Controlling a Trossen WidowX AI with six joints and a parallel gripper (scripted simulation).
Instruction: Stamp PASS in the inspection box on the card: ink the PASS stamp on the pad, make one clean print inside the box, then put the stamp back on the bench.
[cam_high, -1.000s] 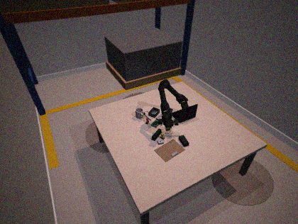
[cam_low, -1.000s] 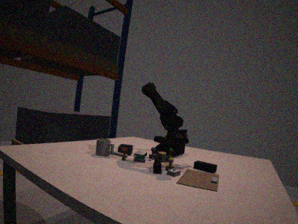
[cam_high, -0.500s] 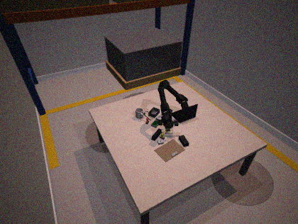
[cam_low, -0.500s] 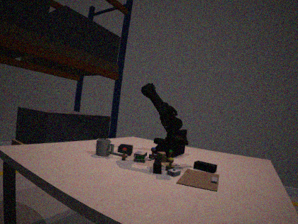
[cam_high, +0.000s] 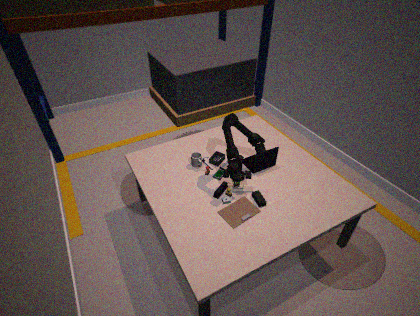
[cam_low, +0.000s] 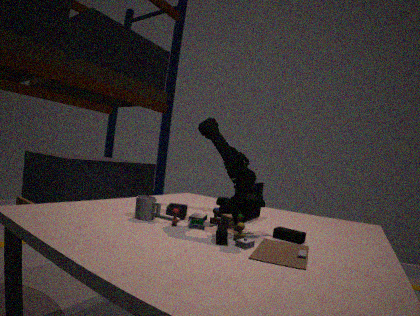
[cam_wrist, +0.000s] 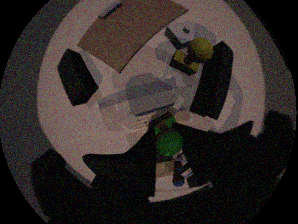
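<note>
My gripper tip is 12 cm short of the long dark block, 2 cm to the left of it and 2 cm above it. Also, from my gripper tip: green-knobbed stamp (right at my gripper tip); grey piece (14 cm ahead, 8 cm to the left, 1 cm below); yellow-knobbed stamp (9 cm ahead, 4 cm to the left, 1 cm below).
</note>
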